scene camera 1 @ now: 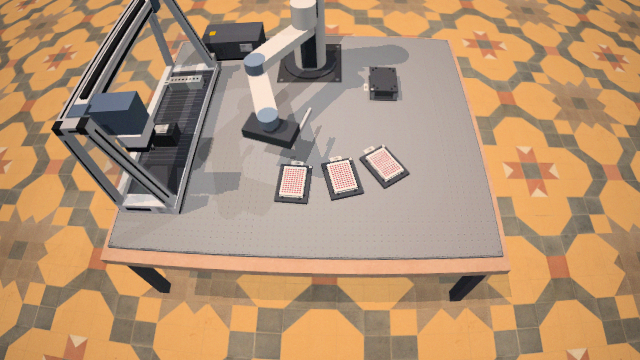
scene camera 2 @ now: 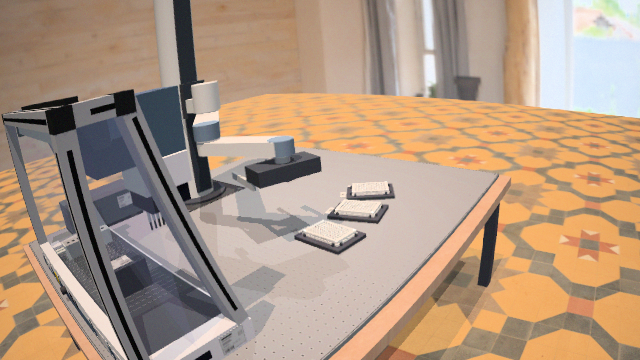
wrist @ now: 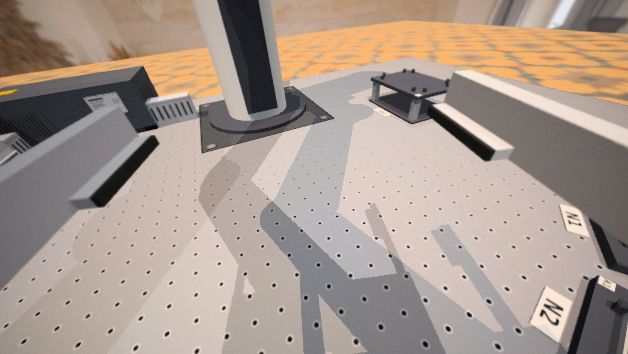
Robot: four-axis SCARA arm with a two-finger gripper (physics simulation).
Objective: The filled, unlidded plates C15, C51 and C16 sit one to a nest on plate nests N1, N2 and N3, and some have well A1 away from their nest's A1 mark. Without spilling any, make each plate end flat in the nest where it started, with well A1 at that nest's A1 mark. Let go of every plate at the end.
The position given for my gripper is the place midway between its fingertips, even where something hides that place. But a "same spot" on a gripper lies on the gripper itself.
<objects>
my gripper: scene camera 1; scene camera 2; wrist 293, 108
same spot on my gripper: (scene camera 1: 287, 132) = (scene camera 2: 305, 156)
</objects>
